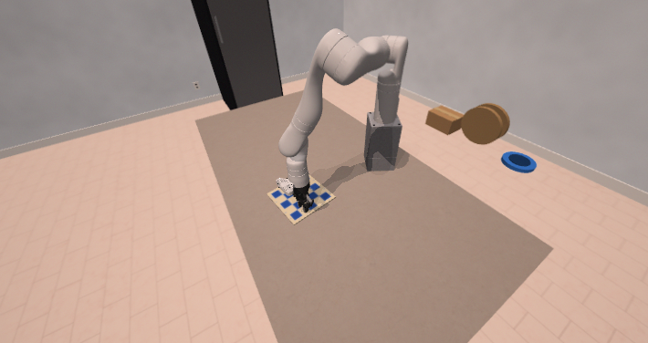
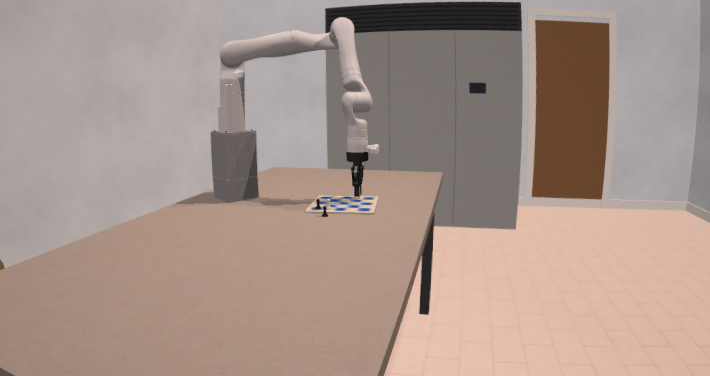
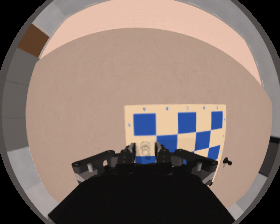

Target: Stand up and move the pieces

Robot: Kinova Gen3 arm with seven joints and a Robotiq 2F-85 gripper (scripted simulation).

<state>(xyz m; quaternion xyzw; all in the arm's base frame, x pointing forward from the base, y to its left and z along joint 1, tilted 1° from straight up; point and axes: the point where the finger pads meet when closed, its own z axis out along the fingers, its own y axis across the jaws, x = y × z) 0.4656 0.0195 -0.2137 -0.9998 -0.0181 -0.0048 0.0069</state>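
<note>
Right now the cream chessboard is 80 mm to the right of my hand, 40 mm behind it and 30 mm below it.
</note>
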